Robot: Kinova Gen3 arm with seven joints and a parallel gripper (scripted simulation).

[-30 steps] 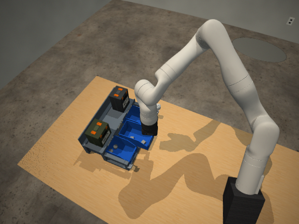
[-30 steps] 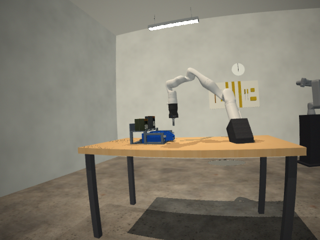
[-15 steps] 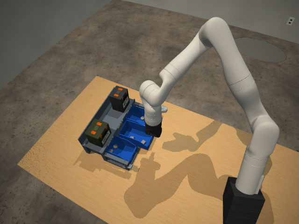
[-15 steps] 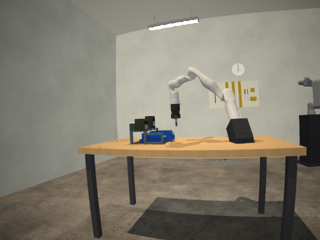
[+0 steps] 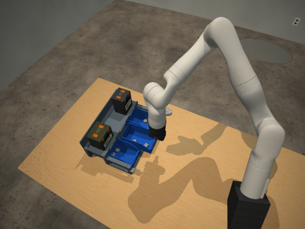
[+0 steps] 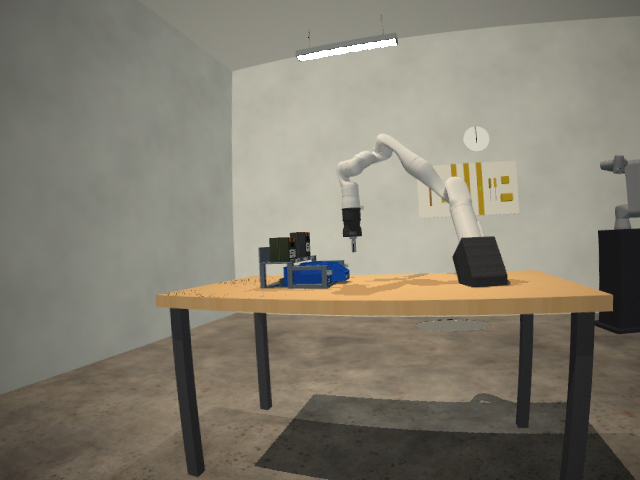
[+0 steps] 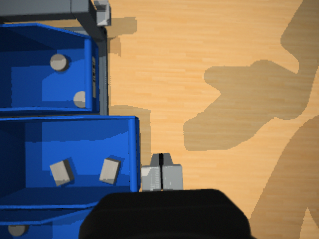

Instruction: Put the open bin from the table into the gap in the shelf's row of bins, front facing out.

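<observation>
The shelf lip is 80 mm ahead of my hand, 10 mm to the right of it and 140 mm below it. The rest, counted from my hand: green box (280 mm ahead, 80 mm to the left, 10 mm above); black box (250 mm ahead, 150 mm to the right, 20 mm above).
</observation>
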